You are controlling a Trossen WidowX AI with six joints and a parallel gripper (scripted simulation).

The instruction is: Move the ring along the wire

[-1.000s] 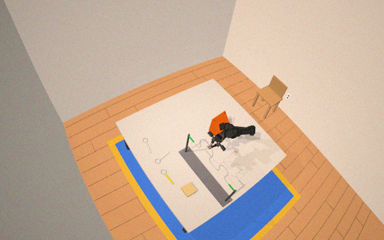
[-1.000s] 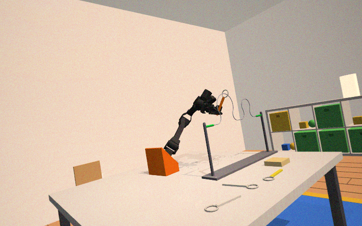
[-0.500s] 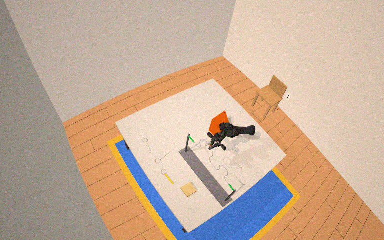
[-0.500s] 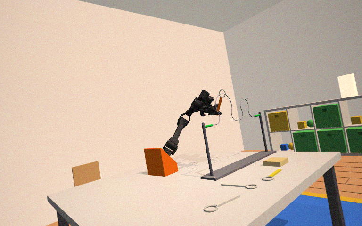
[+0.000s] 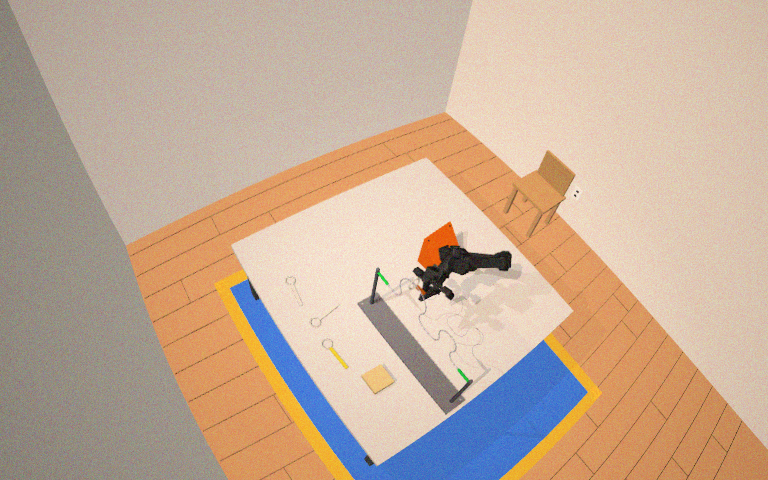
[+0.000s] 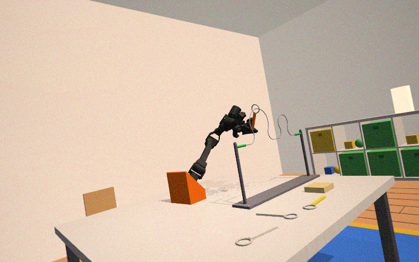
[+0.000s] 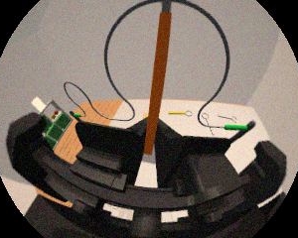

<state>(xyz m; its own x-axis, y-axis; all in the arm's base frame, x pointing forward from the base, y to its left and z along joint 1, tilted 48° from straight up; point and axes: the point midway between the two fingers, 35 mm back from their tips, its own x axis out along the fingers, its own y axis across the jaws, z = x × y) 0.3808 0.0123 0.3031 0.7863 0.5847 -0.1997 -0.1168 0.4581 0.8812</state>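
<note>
My gripper tip is 8 cm below the ring with orange handle, 2 cm to the left of it and 1 cm short of it. The rest, counted from my gripper tip: tan block (32 cm below, 23 cm ahead, 12 cm to the left); yellow-handled ring (33 cm below, 32 cm ahead, 10 cm to the right).
</note>
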